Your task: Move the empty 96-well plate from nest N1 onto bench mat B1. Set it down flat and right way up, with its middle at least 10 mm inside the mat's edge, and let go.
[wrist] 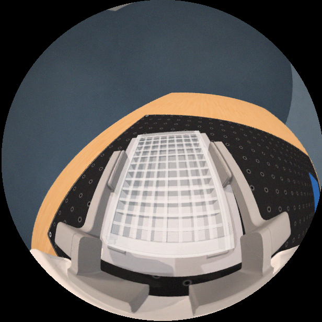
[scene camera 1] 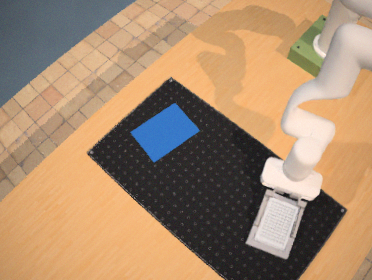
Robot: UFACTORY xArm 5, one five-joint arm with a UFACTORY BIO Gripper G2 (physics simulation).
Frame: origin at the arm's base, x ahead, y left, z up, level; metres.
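Seen in the pictures: hand, its tool point: [scene camera 1: 276, 224].
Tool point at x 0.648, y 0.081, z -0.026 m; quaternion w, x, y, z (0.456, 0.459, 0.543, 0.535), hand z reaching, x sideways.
Note:
Offsets run from my tool point to a thing's top centre. Level surfaces: height alone.
The white 96-well plate @(0.004 m back, 0.000 m left, 0.003 m up) [scene camera 1: 278, 220] [wrist: 167, 200] sits flat and right way up in the light grey nest N1 @(0.004 m back, 0.000 m left, 0.008 m down) [scene camera 1: 267, 249] [wrist: 150, 263]. My gripper [scene camera 1: 276, 226] [wrist: 170, 167] is open, with one finger along each long side of the plate. In the wrist view a narrow gap shows between the right finger and the plate; the left finger stands very close to its side, and contact there cannot be told. The blue bench mat B1 @(0.021 m down) [scene camera 1: 165, 132] [wrist: 315, 191] lies flat, far to the upper left of the nest in the scene view.
A black perforated board @(0.023 m down) [scene camera 1: 200, 190] [wrist: 260, 175] lies under the nest and the mat, on a wooden table @(0.036 m down) [scene camera 1: 65, 215] [wrist: 200, 102]. The arm comes in from the upper right, from a green base block [scene camera 1: 306, 56]. Tiled floor lies beyond the table's edge.

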